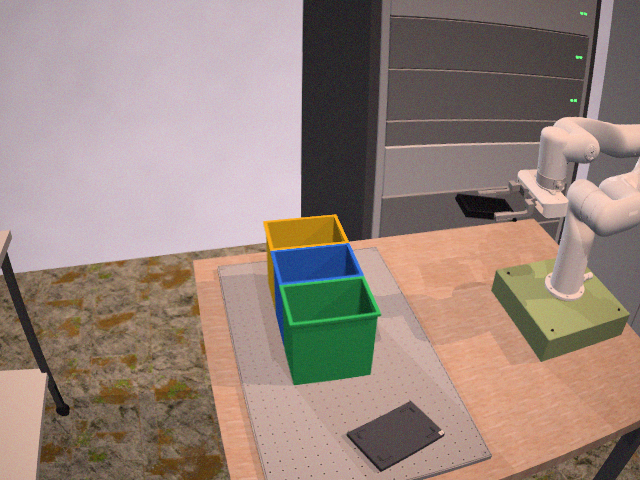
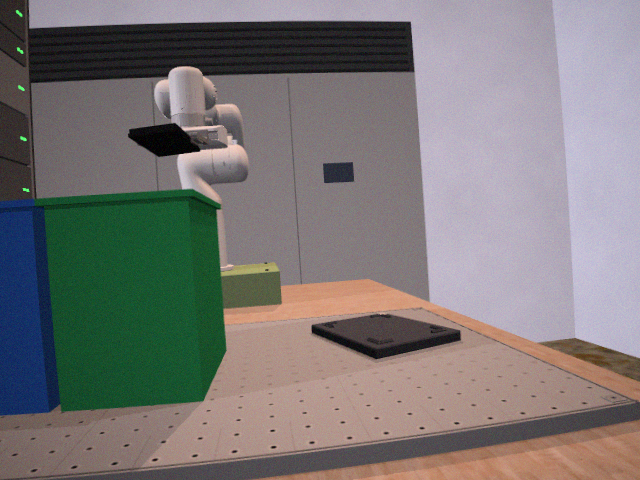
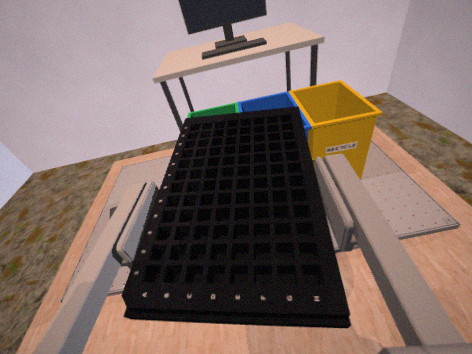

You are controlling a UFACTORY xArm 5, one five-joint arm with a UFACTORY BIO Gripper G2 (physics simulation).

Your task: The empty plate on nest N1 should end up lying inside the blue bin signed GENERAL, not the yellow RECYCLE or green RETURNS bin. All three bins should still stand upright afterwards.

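Places are measured from the arm's base along level axes (x right, y ahead, z up), in millimetres.
Where they show: hand, tool point: (image 1: 494,205) (image 2: 170,141) (image 3: 232,210); arm's base, link origin: (image 1: 564,287).
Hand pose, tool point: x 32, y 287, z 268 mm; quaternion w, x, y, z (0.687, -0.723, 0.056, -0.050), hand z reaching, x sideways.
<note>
Each offset is from my tool point to the top centre of the thing. Level surfaces: height alone.
My gripper (image 1: 497,203) (image 3: 236,210) is shut on the black well plate @[dx +4, dy +20, dz +11 mm] (image 1: 474,206) (image 2: 161,138) (image 3: 235,170), gripping its two long sides. The plate's wells look empty. The plate is held high, near the rack side of the table and apart from the bins. The blue bin @[dx +103, dy +376, dz -149 mm] (image 1: 316,262) (image 2: 20,310) (image 3: 270,102) stands upright between the yellow bin @[dx +232, dy +366, dz -149 mm] (image 1: 302,232) (image 3: 350,132) and the green bin @[dx -27, dy +386, dz -149 mm] (image 1: 330,351) (image 2: 124,299) (image 3: 215,110), both upright. RECYCLE reads on the yellow bin; the blue bin's sign is hidden.
A dark flat nest @[dx -287, dy +319, dz -314 mm] (image 1: 395,435) (image 2: 385,333) lies bare on the perforated board @[dz -328 mm] (image 1: 289,423) (image 2: 310,403), beyond the green bin. The arm stands on a green base block (image 1: 584,330) (image 2: 250,289). A tall equipment rack (image 1: 379,155) stands behind the table.
</note>
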